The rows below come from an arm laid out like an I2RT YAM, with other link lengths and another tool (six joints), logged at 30 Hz.
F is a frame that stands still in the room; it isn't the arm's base.
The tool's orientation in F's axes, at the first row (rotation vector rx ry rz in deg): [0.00, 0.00, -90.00]
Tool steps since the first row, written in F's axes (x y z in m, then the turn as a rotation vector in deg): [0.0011, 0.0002, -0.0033, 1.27, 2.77, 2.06]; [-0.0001, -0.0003, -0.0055, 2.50, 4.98, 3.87]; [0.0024, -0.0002, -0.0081, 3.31, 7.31, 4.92]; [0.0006, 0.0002, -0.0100, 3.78, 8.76, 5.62]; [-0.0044, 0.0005, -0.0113, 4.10, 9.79, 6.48]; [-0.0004, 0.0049, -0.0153, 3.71, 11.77, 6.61]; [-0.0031, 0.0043, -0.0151, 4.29, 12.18, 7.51]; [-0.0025, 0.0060, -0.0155, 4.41, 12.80, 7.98]
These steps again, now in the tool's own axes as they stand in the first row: [-0.0002, 0.0011, -0.0033, -2.77, 1.27, 2.06]; [0.0003, -0.0001, -0.0055, -4.98, 2.50, 3.87]; [0.0002, 0.0024, -0.0081, -7.31, 3.31, 4.92]; [-0.0002, 0.0006, -0.0100, -8.76, 3.78, 5.62]; [-0.0005, -0.0044, -0.0113, -9.79, 4.10, 6.48]; [-0.0049, -0.0004, -0.0153, -11.77, 3.71, 6.61]; [-0.0043, -0.0031, -0.0151, -12.18, 4.29, 7.51]; [-0.0060, -0.0025, -0.0155, -12.80, 4.41, 7.98]
